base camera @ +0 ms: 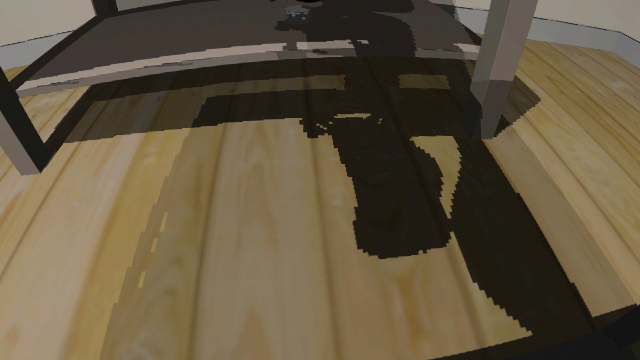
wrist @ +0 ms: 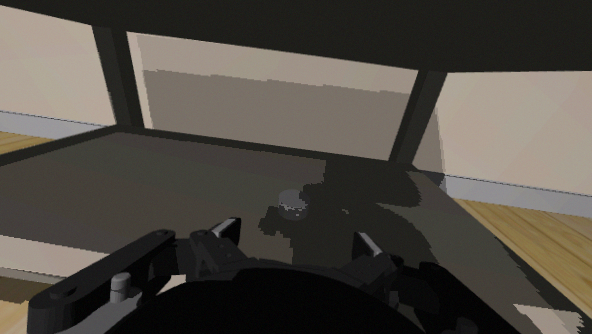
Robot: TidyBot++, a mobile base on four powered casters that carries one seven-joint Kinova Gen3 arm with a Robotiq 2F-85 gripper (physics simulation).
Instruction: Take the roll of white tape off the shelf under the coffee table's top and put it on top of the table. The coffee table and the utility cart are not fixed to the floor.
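Frame: origin at the arm's base, x ahead, y left, z up, level; centimetres.
Seen in the pictures: gripper, between the fingertips: [wrist: 295, 237].
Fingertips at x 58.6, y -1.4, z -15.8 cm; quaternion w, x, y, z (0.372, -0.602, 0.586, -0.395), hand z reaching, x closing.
A point is followed by its place in that frame.
The roll of tape [base camera: 298, 15] @[x 71.1, y -0.6, z -22.9 cm] [wrist: 293, 204] @[x 71.7, y -0.7, z -22.2 cm] looks grey in the shade and lies flat on the coffee table's lower shelf [base camera: 165, 30] @[x 75.5, y 25.8, z -24.6 cm] [wrist: 125, 190] @[x 72.0, y 26.1, z -24.6 cm]. My gripper [wrist: 295, 237] @[x 58.6, y -1.4, z -15.8 cm] is open, its fingers wide apart with nothing between them. In the wrist view the tape shows beyond the fingertips, between the two fingers' lines and a little left of their middle. The underside of the table's top [wrist: 300, 30] @[x 77.1, y 1.6, z 0.4 cm] spans the upper edge of the wrist view. In the base camera view the fingers cannot be made out. The top's upper face does not show.
A front table leg [base camera: 502, 75] @[x 54.4, y -32.7, z -26.4 cm] stands at the right in the base camera view, another front leg [base camera: 22, 125] @[x 54.7, y 49.8, z -30.3 cm] at the left. Two back legs [wrist: 120, 75] @[x 102.2, y 51.2, z -10.6 cm] [wrist: 417, 117] @[x 104.3, y -30.5, z -11.2 cm] rise from the shelf's far corners, with a wall behind. The arm's shadow falls over shelf and floor. The utility cart does not show.
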